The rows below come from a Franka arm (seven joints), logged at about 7 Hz.
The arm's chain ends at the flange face. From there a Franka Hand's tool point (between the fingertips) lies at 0.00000 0.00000 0.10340 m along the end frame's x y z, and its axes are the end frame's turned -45 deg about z.
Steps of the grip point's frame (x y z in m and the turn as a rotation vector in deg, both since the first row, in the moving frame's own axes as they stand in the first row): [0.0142 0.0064 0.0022 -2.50 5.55 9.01]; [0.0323 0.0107 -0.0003 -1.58 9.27 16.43]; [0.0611 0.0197 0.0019 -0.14 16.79 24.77]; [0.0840 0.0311 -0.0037 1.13 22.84 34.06]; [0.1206 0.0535 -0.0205 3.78 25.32 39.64]
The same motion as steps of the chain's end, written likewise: [0.0041 -0.0025 0.0028 2.16 5.69 9.01]; [0.0154 -0.0076 0.0011 5.44 7.67 16.43]; [0.0320 -0.0135 0.0062 11.77 11.97 24.77]; [0.0473 -0.0173 0.0042 16.95 15.35 34.06]; [0.0865 -0.0234 -0.0107 20.58 15.23 39.64]
